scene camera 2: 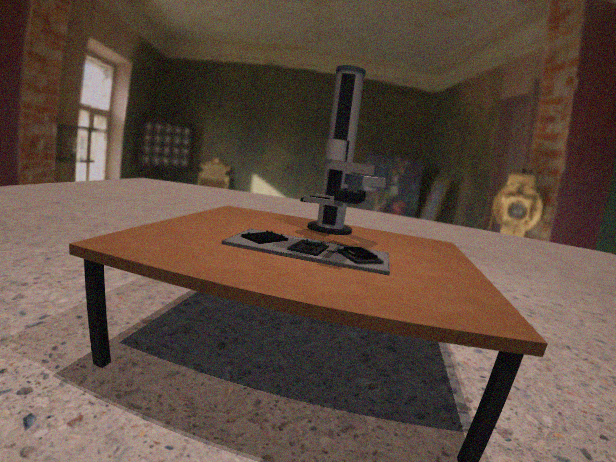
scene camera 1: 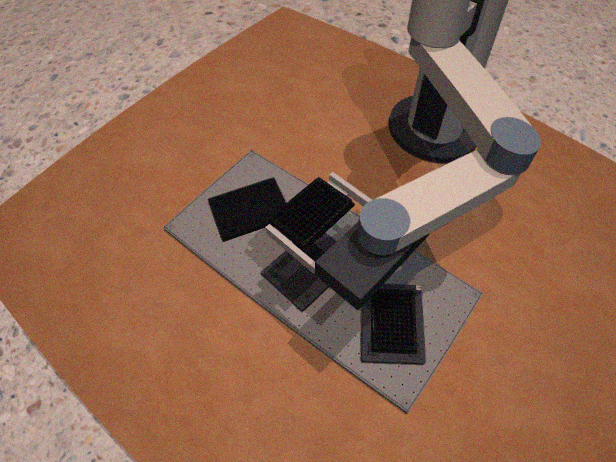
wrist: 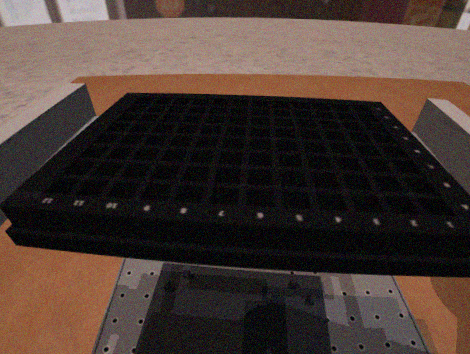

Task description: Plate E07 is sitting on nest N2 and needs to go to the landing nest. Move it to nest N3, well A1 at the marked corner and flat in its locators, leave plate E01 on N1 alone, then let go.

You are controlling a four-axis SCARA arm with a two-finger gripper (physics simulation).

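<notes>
My gripper [scene camera 1: 300,202] [scene camera 2: 316,199] [wrist: 250,109] is shut on the black well plate E07 [scene camera 1: 314,210] [wrist: 240,160], one finger along each short side. The plate is level and well above the board. In the wrist view its column numbers run along the near edge, 1 at the right. A dark nest [scene camera 1: 248,209] [scene camera 2: 264,236] without a plate, by its position N3, lies at the board's left end. The middle nest [scene camera 1: 300,287] [scene camera 2: 308,246] [wrist: 200,320], by position N2, is shadowed and partly hidden. Plate E01 [scene camera 1: 394,320] [scene camera 2: 361,254] sits on the right nest N1 [scene camera 1: 393,358]. Nest labels are not legible.
The grey perforated board [scene camera 1: 452,320] [scene camera 2: 377,270] carries the nests on the brown table [scene camera 1: 200,375] [scene camera 2: 200,260]. The arm's column [scene camera 1: 435,22] [scene camera 2: 348,115] stands behind the board. A dark gripper body [scene camera 1: 362,267] hangs over the board between the middle and right nests in scene camera 1.
</notes>
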